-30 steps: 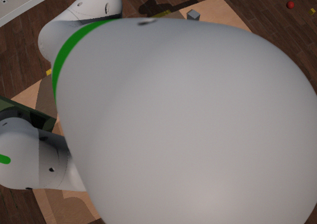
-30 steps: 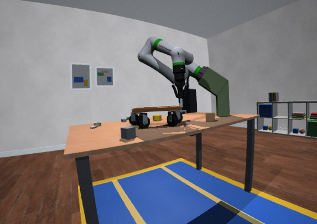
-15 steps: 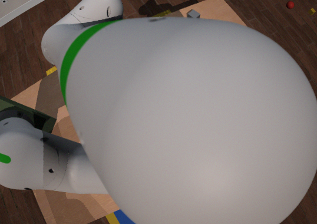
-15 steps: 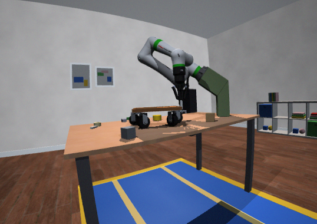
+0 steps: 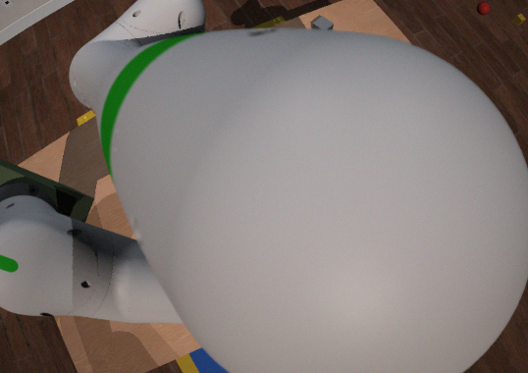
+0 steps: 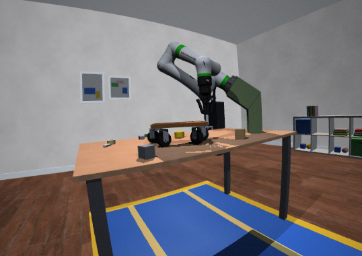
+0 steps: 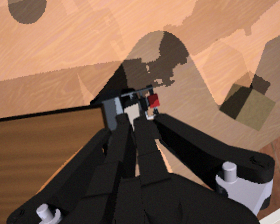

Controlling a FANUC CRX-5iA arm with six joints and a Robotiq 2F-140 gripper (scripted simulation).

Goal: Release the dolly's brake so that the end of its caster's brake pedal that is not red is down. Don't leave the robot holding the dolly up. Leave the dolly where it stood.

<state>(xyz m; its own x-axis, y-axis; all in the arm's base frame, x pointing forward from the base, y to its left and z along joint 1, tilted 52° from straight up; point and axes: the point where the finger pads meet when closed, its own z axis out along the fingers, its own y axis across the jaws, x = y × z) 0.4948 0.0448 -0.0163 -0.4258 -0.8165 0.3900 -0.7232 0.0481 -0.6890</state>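
My gripper is now 1 cm past the caster brake pedal, 1 cm to the right of it and 5 cm above it. Also, from my hand: tan cube: 14 cm behind, 16 cm to the left, 10 cm below; then yellow cylinder: 2 cm behind, 28 cm to the right, 11 cm below; then grey cube: 49 cm ahead, 8 cm to the left, 11 cm below.
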